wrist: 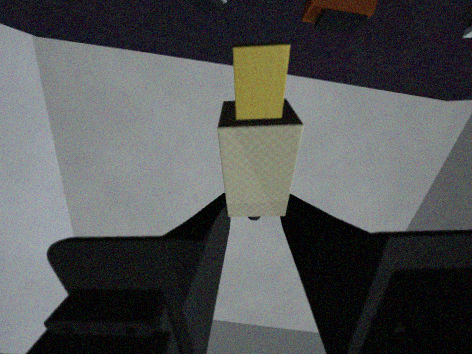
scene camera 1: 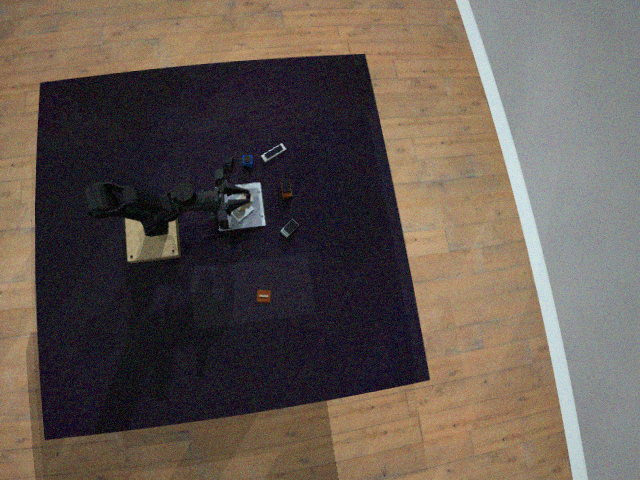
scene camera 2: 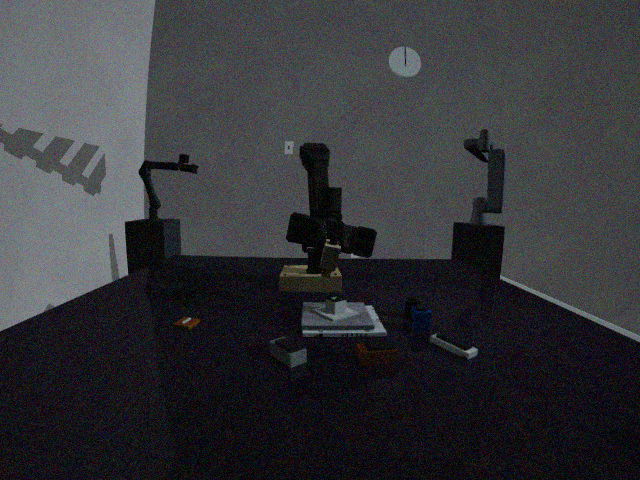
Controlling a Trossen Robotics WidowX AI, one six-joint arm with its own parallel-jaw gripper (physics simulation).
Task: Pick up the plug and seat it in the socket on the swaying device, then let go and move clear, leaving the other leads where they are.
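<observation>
The plug [scene camera 2: 330, 256] [wrist: 259, 170] has a cream body and a flat yellow blade; in the wrist view the blade points away from the fingers. My gripper [scene camera 1: 247, 197] [wrist: 254, 198] is shut on the body, one black finger on each side. In scene camera 2 the plug is in the air, above the level of the device. The device is a grey slab [scene camera 2: 315, 321] on a white base [scene camera 1: 260, 206] [scene camera 2: 381, 329]. On it sits a light, turned plate with a small block, the socket [scene camera 2: 336, 305], dark on top. The plug and socket are apart. The socket does not show in the wrist view.
Around the device lie a grey open piece [scene camera 1: 285, 232] [scene camera 2: 293, 357], an orange one [scene camera 1: 286, 195] [scene camera 2: 376, 356] [wrist: 350, 6], a white one [scene camera 1: 265, 157] [scene camera 2: 467, 353], a blue one [scene camera 1: 247, 159] [scene camera 2: 421, 321] and a flat orange piece [scene camera 1: 263, 299] [scene camera 2: 191, 324]. My arm's wooden base [scene camera 1: 152, 250] [scene camera 2: 310, 283] stands behind.
</observation>
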